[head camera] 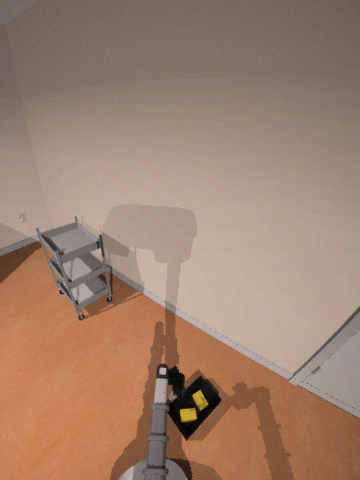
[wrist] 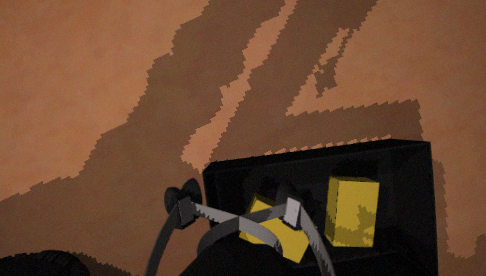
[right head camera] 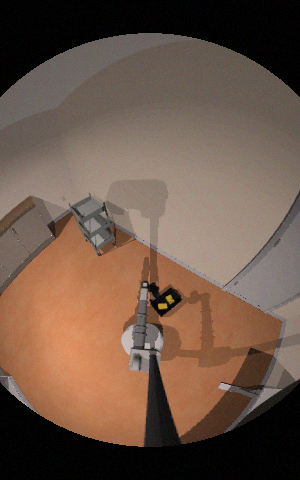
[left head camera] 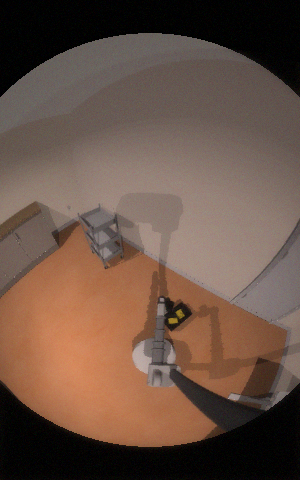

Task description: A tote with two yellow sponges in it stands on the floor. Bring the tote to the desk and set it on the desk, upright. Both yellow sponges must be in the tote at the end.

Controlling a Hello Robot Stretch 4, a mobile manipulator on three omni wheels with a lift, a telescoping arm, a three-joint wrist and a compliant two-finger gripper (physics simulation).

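Places are measured from the robot's base along level axes (x ahead, y left, z up), in centimetres.
Where they show: gripper, fingertip midpoint: (head camera: 175,399) (wrist: 238,195) (right head camera: 154,298) (left head camera: 165,313).
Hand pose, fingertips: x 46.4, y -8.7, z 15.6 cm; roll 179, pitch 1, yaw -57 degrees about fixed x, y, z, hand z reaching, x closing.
After its pixels a point has its place.
The black tote (head camera: 210,390) @[x 55.6, y -34.0, z 3.5 cm] (left head camera: 186,312) @[x 52.6, y -36.1, z -2.3 cm] (right head camera: 176,298) @[x 52.2, y -35.8, z -2.3 cm] (wrist: 400,165) @[x 60.8, y -29.6, z 0.2 cm] stands upright on the floor. Two yellow sponges lie in it: one sponge (head camera: 200,400) @[x 49.8, y -26.8, z 2.1 cm] and another sponge (head camera: 188,415) @[x 41.3, y -18.5, z 2.0 cm] in the head view. In the wrist view a squarely placed sponge (wrist: 355,212) @[x 50.7, y -26.6, z 2.1 cm] lies at the right, and a turned sponge (wrist: 295,242) @[x 42.1, y -21.5, z 2.1 cm] lies partly behind the right finger. My gripper (wrist: 238,195) @[x 46.4, y -8.7, z 15.6 cm] is open, with its fingertips well apart over the tote's left wall: one outside the wall, one over the inside. Fingertip height and contact with the wall cannot be told. I cannot identify the desk for certain.
A grey three-shelf cart (head camera: 77,242) @[x 135.6, y 79.8, z 63.5 cm] (left head camera: 102,217) @[x 140.8, y 79.3, z 63.5 cm] (right head camera: 90,206) @[x 140.1, y 82.4, z 63.5 cm] stands near the wall at the left. A cabinet (left head camera: 27,242) @[x 93.3, y 210.7, z 48.2 cm] (right head camera: 25,237) @[x 93.3, y 210.7, z 44.8 cm] with a brown top stands at the far left. A grey door (head camera: 340,360) @[x 57.0, y -109.4, z 44.4 cm] is at the right. A pale edge (left head camera: 250,398) shows at the lower right.
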